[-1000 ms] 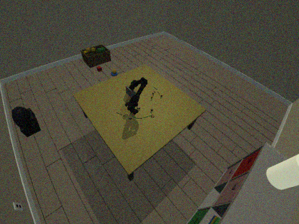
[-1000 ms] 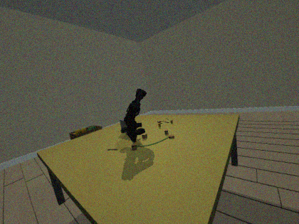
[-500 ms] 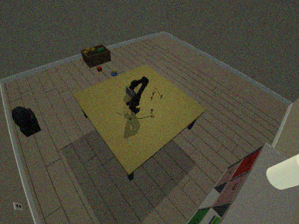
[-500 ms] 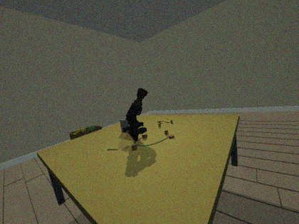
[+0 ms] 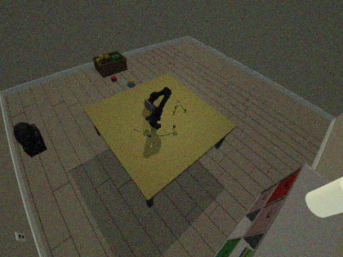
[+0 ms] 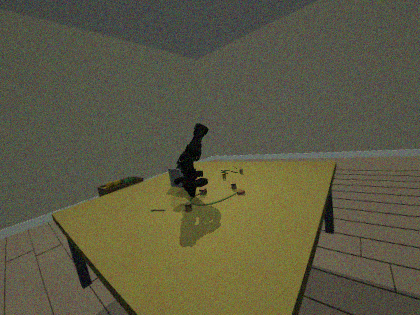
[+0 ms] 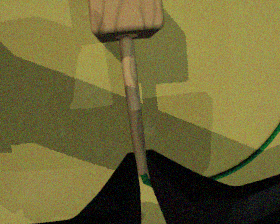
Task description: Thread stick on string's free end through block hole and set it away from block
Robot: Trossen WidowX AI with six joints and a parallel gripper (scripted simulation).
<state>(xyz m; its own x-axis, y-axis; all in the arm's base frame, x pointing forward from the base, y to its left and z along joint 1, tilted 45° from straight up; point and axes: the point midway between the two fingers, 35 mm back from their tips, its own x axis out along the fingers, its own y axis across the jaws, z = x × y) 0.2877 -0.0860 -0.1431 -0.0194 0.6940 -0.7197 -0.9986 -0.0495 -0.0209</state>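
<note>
Right now the wooden block is 80 mm to the left of my gripper tip. Also, from my gripper tip: round wooden button (190 mm ahead, 150 mm to the left, 10 mm below); then thin wooden stick (10 mm to the left); then wooden cylinder (120 mm ahead, 200 mm to the left).
</note>
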